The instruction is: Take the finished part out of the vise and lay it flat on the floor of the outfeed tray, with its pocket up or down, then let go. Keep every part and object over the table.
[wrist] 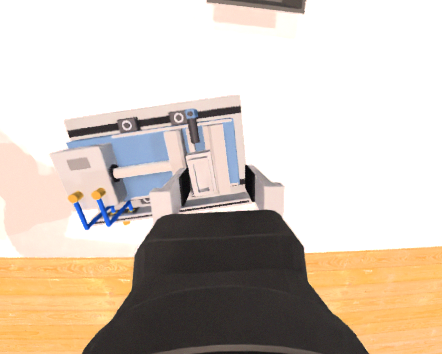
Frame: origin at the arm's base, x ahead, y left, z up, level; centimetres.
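Where they show: gripper, fingertip midpoint: (217, 178).
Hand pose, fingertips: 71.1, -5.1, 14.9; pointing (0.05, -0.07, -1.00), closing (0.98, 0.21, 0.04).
Observation:
Things, the pixels of their top centre, and the offset from my fingertips, as dx, dy, dz. "spot": a spot on its surface instead.
- finished part, middle of its top: (201, 177) -1.3, -3.0, -7.9
- dark tray, surface spot: (280, 8) spot: +6.2, +21.2, -15.2
- dark cylinder with a blue clamp, surface spot: (192, 120) spot: -3.6, +4.1, -9.8
- vise's grey housing, surface spot: (82, 172) spot: -18.0, -5.3, -9.8
The finished part (202, 172), a pale block with a rectangular pocket facing up, sits in the vise between the movable jaw (174, 150) and the fixed jaw (218, 152). Whether both jaws touch it is hard to tell. My gripper (217, 178) is open and empty. Its fingers are apart, above the near end of the vise, and in the view they stand to either side of the part's near end. A dark tray (280, 8), which looks like the outfeed tray, shows in part at the top edge; its floor is mostly out of view.
A dark cylinder with a blue clamp (192, 120) reaches toward the part's far end. At the left are the vise's grey housing (82, 172), its pale spindle (142, 169) and blue handles with orange knobs (98, 193). The table's near edge borders a wooden floor (375, 295).

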